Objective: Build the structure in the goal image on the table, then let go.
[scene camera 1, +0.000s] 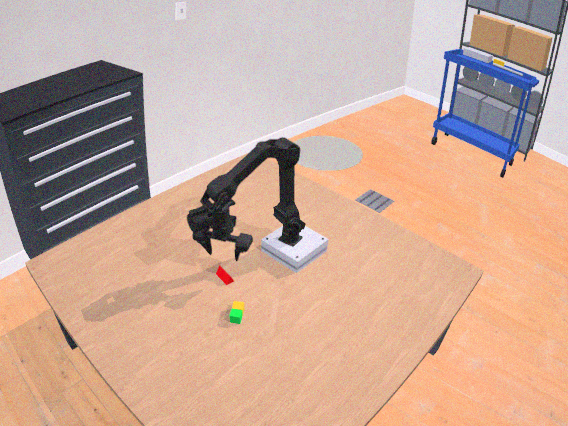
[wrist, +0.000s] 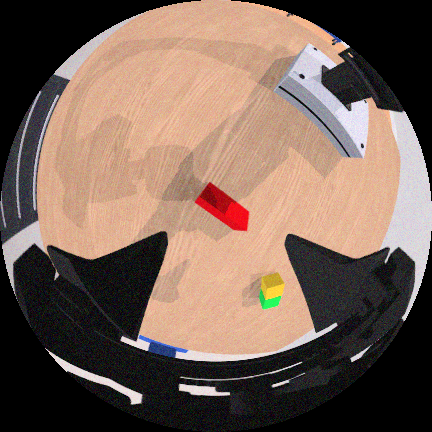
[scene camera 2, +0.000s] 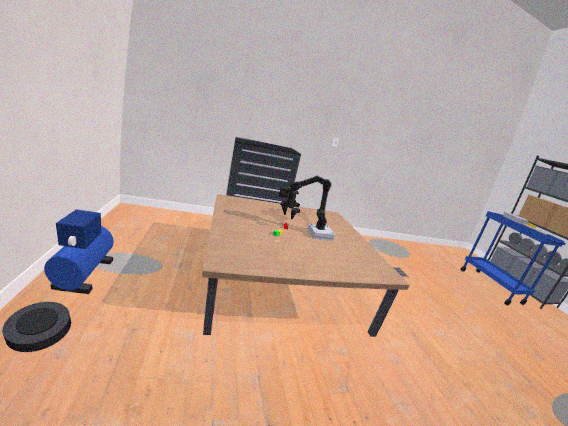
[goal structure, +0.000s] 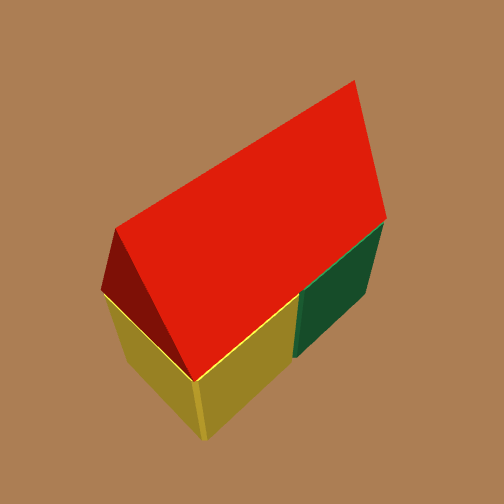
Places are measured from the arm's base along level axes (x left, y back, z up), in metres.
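Pixels of known places: gripper, fingertip midpoint: (scene camera 1: 223, 257) (wrist: 228, 239) (scene camera 2: 288, 217); arm's base, origin of the base link: (scene camera 1: 290, 238) (wrist: 336, 86) (scene camera 2: 320, 228).
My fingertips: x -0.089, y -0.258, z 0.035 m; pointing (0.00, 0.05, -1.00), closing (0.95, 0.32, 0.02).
Ahead of a thing's pixels: the offset from my fingertips to its top centre. Level surfaces: height alone.
A red wedge-shaped block {dx +0.002, dy +0.001, dz -0.058 m} (scene camera 1: 224, 275) (scene camera 2: 286, 226) (wrist: 222, 207) lies on the table, apart from the other blocks. A yellow block {dx +0.137, dy -0.098, dz -0.058 m} (scene camera 1: 238, 305) (scene camera 2: 281, 232) (wrist: 272, 287) and a green block {dx +0.153, dy -0.129, dz -0.058 m} (scene camera 1: 236, 316) (scene camera 2: 277, 233) (wrist: 270, 301) sit side by side on the table and look to be touching. My gripper (scene camera 1: 223, 255) (scene camera 2: 289, 215) (wrist: 228, 239) is wide open and empty. It hangs above the table near the red block, with its fingers pointing down. In the wrist view the red block shows just beyond the gap between the fingertips.
The arm's light base plate (scene camera 1: 296, 248) (scene camera 2: 321, 232) (wrist: 320, 107) stands on the wooden table {dz -0.090 m} (scene camera 1: 325, 350) (scene camera 2: 300, 260). A dark drawer cabinet (scene camera 1: 75, 150) (scene camera 2: 265, 167) stands beyond the table. A blue cart (scene camera 1: 475, 133) (scene camera 2: 497, 274) stands on the floor at the right.
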